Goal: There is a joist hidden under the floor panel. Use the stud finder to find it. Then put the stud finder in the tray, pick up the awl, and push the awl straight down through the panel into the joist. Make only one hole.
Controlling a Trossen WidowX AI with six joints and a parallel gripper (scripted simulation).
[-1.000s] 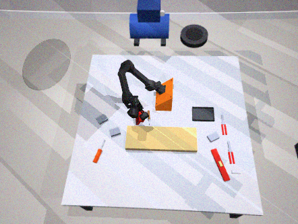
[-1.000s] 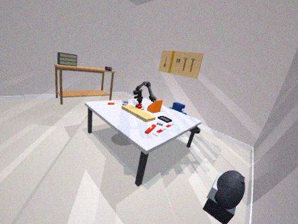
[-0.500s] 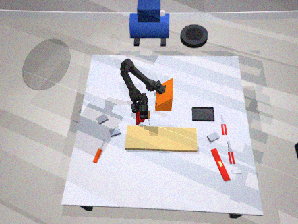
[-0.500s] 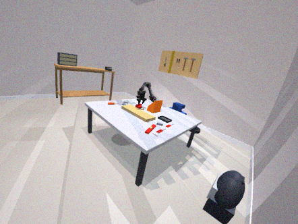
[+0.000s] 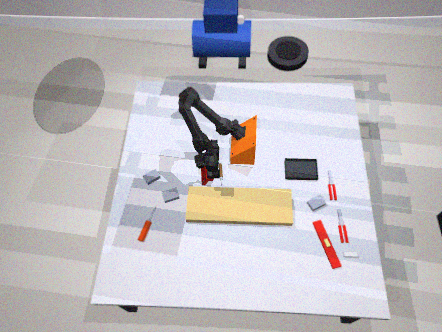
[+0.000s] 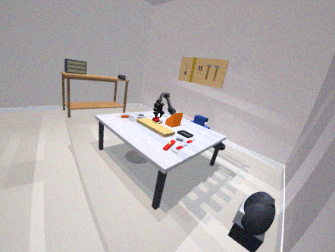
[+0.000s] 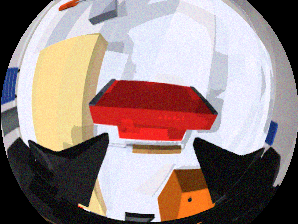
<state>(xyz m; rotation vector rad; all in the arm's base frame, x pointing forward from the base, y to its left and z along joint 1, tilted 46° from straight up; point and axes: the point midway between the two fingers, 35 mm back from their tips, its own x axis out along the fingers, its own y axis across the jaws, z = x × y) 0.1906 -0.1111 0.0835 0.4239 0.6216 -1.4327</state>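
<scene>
My gripper tip is 10 mm past the red stud finder, 10 mm to the left of it and 40 mm above it. From my gripper tip the other things lie so: red level 340 mm ahead, 570 mm to the left, 50 mm below; black tray 50 mm behind, 460 mm to the left, 50 mm below; awl 10 mm ahead, 50 mm to the left, 50 mm below.
</scene>
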